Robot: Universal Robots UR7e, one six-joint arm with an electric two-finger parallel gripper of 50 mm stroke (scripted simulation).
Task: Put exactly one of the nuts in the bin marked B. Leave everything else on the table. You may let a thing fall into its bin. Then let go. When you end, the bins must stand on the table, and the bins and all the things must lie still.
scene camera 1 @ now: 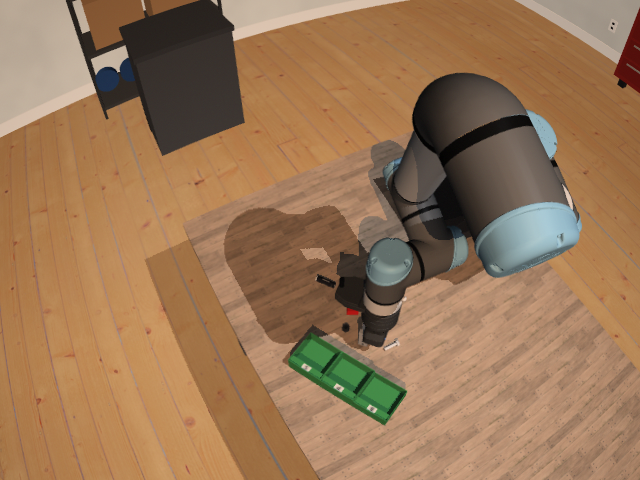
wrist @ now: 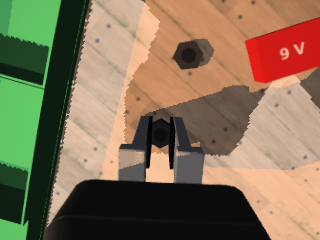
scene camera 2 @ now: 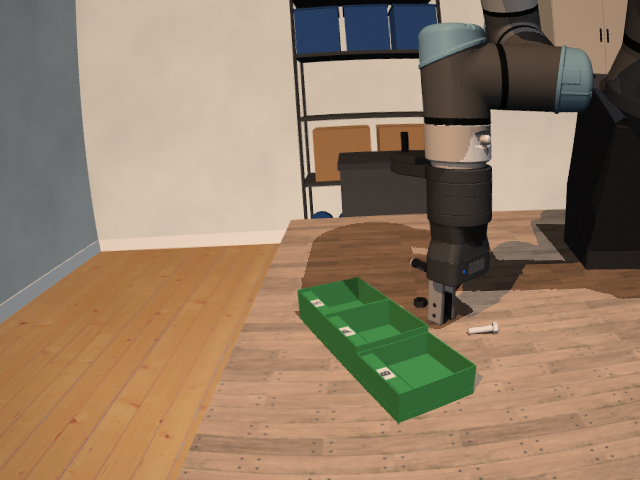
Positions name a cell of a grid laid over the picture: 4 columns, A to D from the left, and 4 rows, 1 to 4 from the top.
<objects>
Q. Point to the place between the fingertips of my gripper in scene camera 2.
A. C3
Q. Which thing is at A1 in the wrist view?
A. A green tray.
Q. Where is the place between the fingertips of my gripper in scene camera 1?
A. At C3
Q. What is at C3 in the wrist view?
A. My gripper.
</objects>
